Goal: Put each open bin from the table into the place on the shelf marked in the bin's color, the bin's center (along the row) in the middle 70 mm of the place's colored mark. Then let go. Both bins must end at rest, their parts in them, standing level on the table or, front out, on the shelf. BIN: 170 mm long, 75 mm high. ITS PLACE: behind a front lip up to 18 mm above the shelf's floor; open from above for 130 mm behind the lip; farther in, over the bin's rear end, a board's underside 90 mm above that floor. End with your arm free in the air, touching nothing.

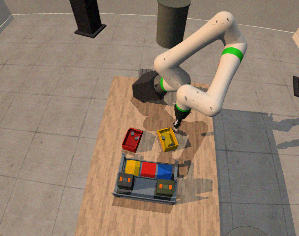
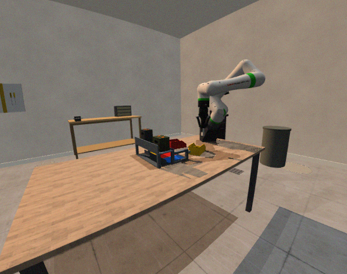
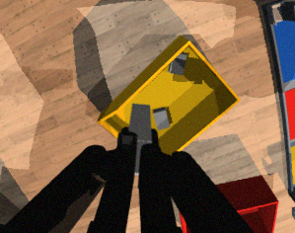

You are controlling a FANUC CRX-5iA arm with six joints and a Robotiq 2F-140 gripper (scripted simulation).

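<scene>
My hand is 15 cm above the yellow bin, 4 cm to the left of it and 3 cm short of it. The rest, counted from my hand: blue-marked place: 30 cm ahead, 18 cm below, 4 cm to the left; red bin: 27 cm to the right, 15 cm below, 14 cm ahead; red mark: 33 cm ahead, 18 cm below, 6 cm to the right.
</scene>
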